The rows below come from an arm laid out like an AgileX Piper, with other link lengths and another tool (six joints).
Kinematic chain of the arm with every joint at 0, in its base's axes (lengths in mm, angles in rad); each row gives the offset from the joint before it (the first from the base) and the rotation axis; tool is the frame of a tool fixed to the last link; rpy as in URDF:
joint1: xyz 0 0 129.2 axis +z
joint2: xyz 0 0 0 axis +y
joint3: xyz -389.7 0 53.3 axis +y
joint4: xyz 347 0 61.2 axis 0.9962 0 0.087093
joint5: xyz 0 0 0 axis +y
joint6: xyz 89.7 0 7.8 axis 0.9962 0 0.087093
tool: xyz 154.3 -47 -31.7 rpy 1.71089 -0.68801 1.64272
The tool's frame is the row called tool.
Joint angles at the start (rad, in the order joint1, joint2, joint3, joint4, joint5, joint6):
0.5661, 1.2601, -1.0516, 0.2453, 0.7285, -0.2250
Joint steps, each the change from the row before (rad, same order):
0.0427, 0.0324, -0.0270, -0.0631, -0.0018, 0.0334
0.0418, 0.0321, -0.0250, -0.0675, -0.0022, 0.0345
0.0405, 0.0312, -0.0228, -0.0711, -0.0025, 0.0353
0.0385, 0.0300, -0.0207, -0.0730, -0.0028, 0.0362
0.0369, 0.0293, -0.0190, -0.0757, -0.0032, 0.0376
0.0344, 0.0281, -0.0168, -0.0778, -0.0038, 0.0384
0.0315, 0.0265, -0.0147, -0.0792, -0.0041, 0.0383
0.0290, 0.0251, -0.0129, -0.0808, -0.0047, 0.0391
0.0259, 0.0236, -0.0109, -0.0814, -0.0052, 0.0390
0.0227, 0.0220, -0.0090, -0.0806, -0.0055, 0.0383
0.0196, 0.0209, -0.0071, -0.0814, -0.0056, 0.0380
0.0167, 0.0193, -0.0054, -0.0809, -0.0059, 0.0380
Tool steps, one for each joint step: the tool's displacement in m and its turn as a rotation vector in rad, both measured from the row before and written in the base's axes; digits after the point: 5 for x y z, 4 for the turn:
0.00528, 0.01213, -0.00040, -0.0384, -0.0155, 0.0255
0.00533, 0.01185, -0.00084, -0.0407, -0.0194, 0.0244
0.00531, 0.01151, -0.00099, -0.0420, -0.0234, 0.0234
0.00526, 0.01115, -0.00091, -0.0413, -0.0268, 0.0215
0.00534, 0.01100, -0.00073, -0.0408, -0.0304, 0.0201
0.00550, 0.01051, -0.00046, -0.0397, -0.0340, 0.0185
0.00568, 0.00989, 0.00006, -0.0383, -0.0374, 0.0173
0.00584, 0.00954, 0.00068, -0.0362, -0.0407, 0.0163
0.00601, 0.00899, 0.00121, -0.0340, -0.0431, 0.0154
0.00604, 0.00844, 0.00165, -0.0315, -0.0442, 0.0147
0.00628, 0.00778, 0.00197, -0.0304, -0.0457, 0.0142
0.00626, 0.00724, 0.00243, -0.0278, -0.0463, 0.0136

